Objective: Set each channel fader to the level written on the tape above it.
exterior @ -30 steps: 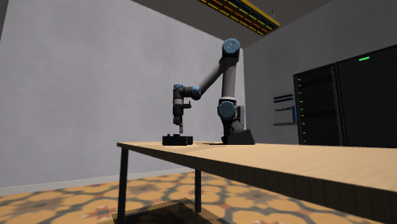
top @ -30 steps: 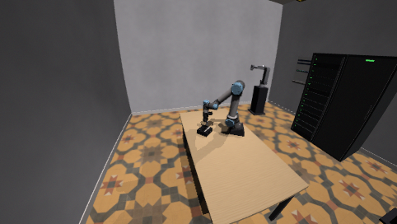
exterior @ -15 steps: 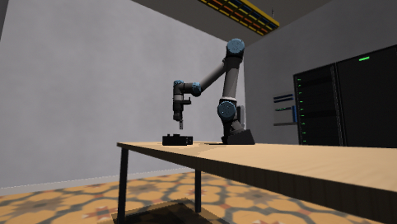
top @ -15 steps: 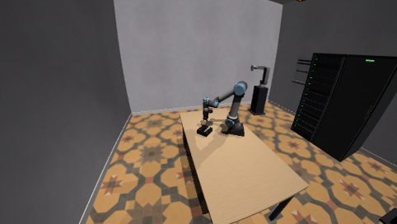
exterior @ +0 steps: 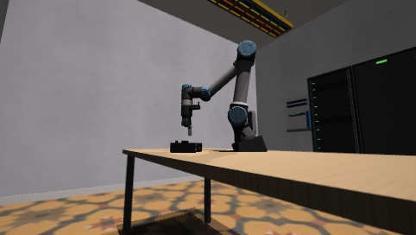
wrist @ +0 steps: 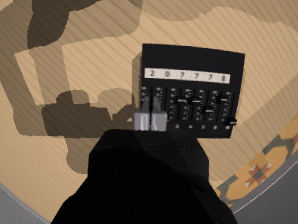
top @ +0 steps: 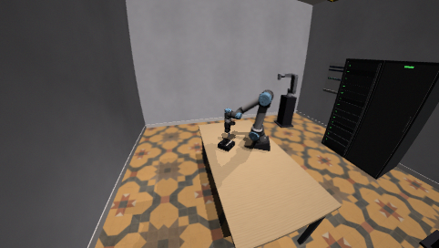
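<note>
My gripper is now 11 cm short of the master fader cap, 8 cm to the right of it and 5 cm above it.
</note>
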